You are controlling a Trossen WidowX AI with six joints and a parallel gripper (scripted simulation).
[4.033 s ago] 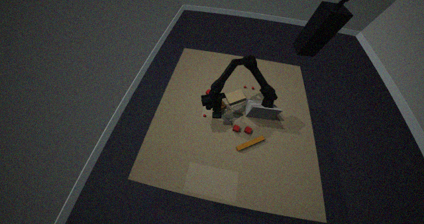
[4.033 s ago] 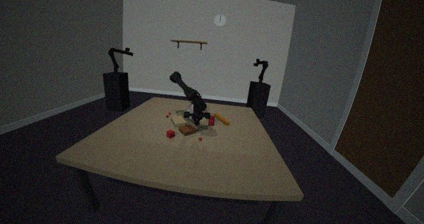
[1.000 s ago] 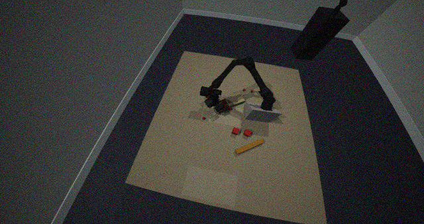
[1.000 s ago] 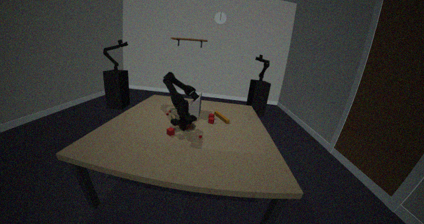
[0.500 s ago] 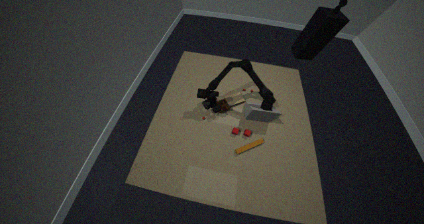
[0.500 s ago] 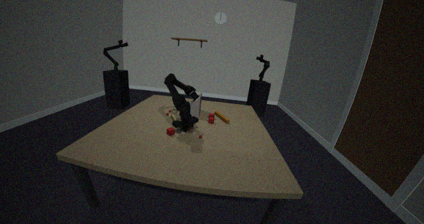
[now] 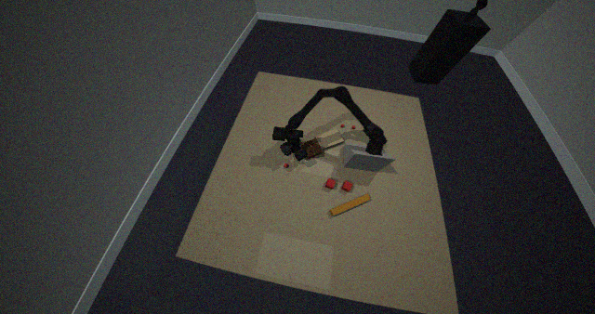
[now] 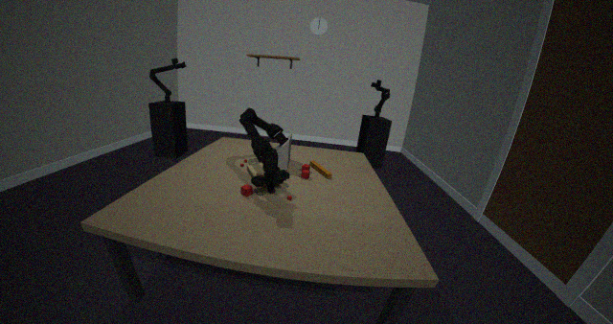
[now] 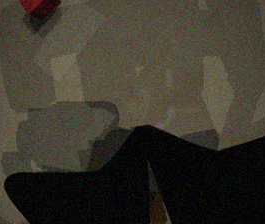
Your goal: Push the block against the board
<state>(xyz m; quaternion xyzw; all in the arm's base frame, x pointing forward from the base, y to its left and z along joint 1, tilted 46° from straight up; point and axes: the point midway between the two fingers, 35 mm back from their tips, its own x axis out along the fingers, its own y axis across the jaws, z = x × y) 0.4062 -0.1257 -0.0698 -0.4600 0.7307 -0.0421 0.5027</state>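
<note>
Right now the square block is 11 cm behind my gripper tip, 3 cm to the right of it and 1 cm above it. The rest, counted from my gripper tip: yellow board (32 cm behind, 28 cm to the left, 1 cm above).
</note>
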